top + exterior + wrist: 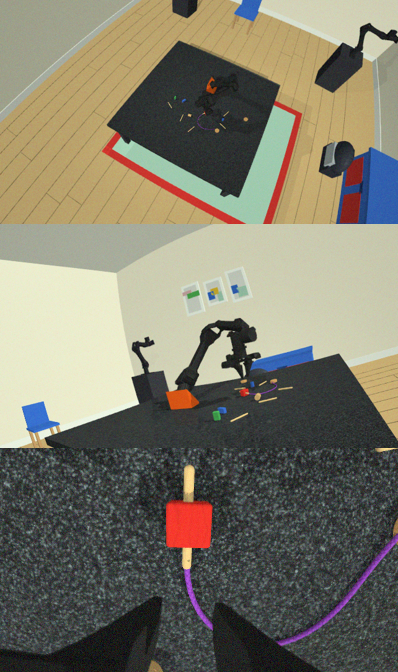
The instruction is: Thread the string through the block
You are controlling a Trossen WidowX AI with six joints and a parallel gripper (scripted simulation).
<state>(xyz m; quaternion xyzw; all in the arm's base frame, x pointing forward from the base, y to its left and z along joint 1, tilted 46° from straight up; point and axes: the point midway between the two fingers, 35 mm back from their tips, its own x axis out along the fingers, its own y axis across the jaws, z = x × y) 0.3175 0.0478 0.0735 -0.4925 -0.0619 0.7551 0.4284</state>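
Now: the red block 70 mm below my gripper tip, 20 mm behind it and 10 mm to the left of it. From my gripper tip the other things lie so: tan wooden block: 100 mm to the right, 90 mm ahead, 80 mm below; then green cylinder: 320 mm to the right, 70 mm below.
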